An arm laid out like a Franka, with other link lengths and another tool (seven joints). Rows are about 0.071 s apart.
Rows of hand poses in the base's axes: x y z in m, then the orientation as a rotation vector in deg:
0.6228 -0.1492 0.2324 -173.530 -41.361 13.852
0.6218 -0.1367 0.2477 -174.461 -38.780 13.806
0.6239 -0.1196 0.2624 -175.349 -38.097 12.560
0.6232 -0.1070 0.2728 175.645 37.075 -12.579
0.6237 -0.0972 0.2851 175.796 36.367 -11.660
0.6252 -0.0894 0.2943 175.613 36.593 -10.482
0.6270 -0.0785 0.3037 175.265 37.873 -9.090
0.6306 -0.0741 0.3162 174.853 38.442 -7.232
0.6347 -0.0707 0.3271 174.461 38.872 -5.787
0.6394 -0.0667 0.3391 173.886 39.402 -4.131
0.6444 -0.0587 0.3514 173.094 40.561 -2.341
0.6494 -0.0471 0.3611 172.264 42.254 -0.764
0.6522 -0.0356 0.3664 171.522 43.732 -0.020
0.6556 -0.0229 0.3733 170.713 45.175 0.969
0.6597 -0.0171 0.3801 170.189 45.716 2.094
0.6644 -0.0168 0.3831 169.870 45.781 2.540
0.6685 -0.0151 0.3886 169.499 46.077 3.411
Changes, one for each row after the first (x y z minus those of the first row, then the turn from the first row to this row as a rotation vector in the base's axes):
-0.0010 0.0125 0.0153 -0.438 -0.133 -1.713
0.0011 0.0296 0.0300 -0.898 -1.087 -2.219
0.0004 0.0422 0.0404 -1.113 -1.122 -2.880
0.0009 0.0520 0.0527 -1.072 -1.707 -3.342
0.0024 0.0598 0.0619 -1.086 -2.477 -3.170
0.0042 0.0707 0.0713 -0.962 -3.366 -2.326
0.0078 0.0751 0.0838 -1.012 -4.593 -1.899
0.0119 0.0785 0.0947 -1.107 -5.563 -1.560
0.0166 0.0825 0.1067 -1.307 -6.699 -1.121
0.0216 0.0905 0.1190 -1.505 -7.932 -0.251
0.0266 0.1021 0.1287 -1.592 -9.007 0.957
0.0294 0.1136 0.1340 -1.753 -9.548 2.023
0.0328 0.1263 0.1409 -1.930 -10.259 3.084
0.0369 0.1321 0.1477 -2.075 -11.049 3.531
0.0416 0.1324 0.1507 -2.277 -11.399 3.645
0.0457 0.1341 0.1562 -2.385 -12.012 3.910

